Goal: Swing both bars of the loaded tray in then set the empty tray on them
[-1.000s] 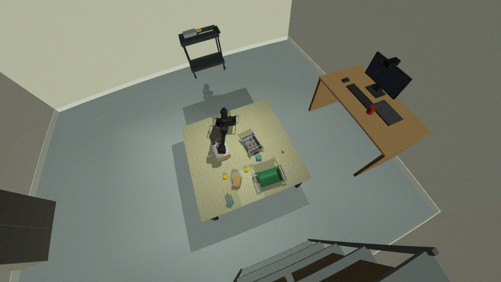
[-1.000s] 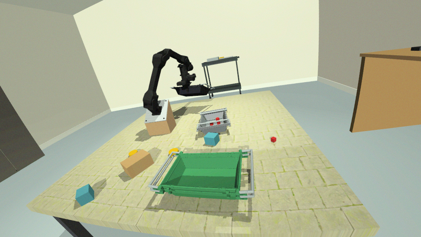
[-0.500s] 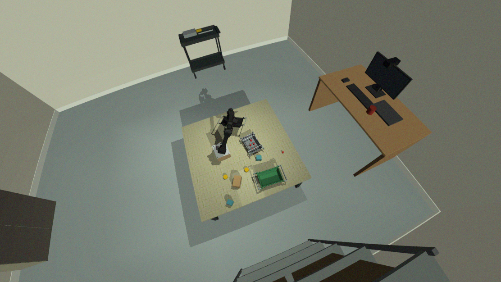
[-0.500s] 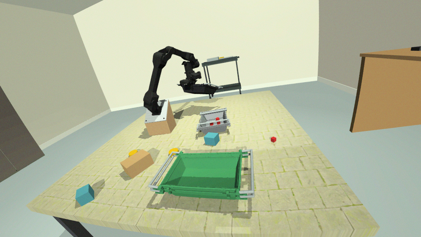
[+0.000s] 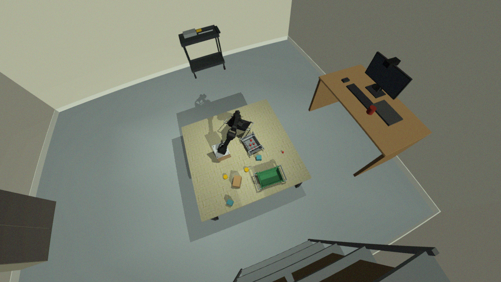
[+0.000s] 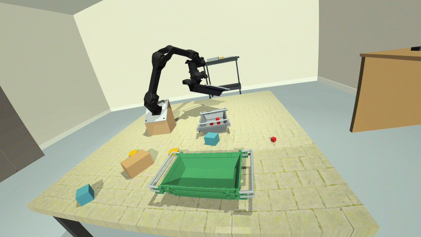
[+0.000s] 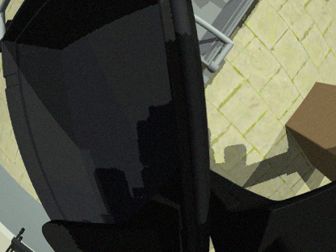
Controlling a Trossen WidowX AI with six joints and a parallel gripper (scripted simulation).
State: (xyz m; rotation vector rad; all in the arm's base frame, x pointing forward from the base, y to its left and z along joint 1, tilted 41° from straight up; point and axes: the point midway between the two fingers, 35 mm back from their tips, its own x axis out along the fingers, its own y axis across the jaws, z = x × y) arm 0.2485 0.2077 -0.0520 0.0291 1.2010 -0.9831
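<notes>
Now: the black tray 5 cm ahead of my gripper tip, 6 cm to the left of it and 1 cm above it. From my gripper tip the other things lie so: tan box: 20 cm behind, 57 cm to the right, 17 cm below.
</notes>
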